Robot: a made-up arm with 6 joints. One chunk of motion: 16 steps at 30 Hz.
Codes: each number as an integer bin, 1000 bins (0 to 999) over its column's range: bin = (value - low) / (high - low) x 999, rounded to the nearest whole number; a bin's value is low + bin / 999 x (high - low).
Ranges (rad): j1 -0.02..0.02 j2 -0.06..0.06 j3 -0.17..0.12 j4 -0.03..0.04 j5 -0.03..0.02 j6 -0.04..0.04
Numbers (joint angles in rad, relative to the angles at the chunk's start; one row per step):
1: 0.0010 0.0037 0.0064 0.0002 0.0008 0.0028
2: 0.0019 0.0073 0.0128 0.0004 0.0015 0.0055
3: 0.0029 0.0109 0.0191 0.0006 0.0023 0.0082
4: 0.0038 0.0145 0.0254 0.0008 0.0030 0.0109
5: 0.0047 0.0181 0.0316 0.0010 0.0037 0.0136
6: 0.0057 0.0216 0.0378 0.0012 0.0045 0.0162
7: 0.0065 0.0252 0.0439 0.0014 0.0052 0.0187
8: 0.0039 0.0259 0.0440 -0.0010 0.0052 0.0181
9: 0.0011 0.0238 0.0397 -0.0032 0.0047 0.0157
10: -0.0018 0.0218 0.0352 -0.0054 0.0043 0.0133
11: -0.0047 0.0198 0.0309 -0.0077 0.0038 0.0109
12: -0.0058 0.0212 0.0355 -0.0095 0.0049 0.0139
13: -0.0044 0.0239 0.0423 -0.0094 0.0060 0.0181
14: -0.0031 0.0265 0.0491 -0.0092 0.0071 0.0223
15: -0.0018 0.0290 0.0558 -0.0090 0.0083 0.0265
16: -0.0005 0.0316 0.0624 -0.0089 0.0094 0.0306
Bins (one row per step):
1: 524 530 608 431 615 534
2: 547 560 630 434 629 568
3: 572 590 651 437 645 602
4: 594 620 673 440 659 636
5: 617 650 694 442 673 669
6: 642 679 716 445 689 702
7: 662 709 737 448 703 733
8: 597 715 737 414 703 726
9: 527 698 722 382 693 696
10: 455 681 707 351 685 666
11: 382 664 692 318 675 636
12: 355 676 708 293 697 673
13: 390 698 731 294 719 726
14: 422 720 755 297 741 778
15: 455 741 778 300 765 830
16: 487 763 801 301 787 882

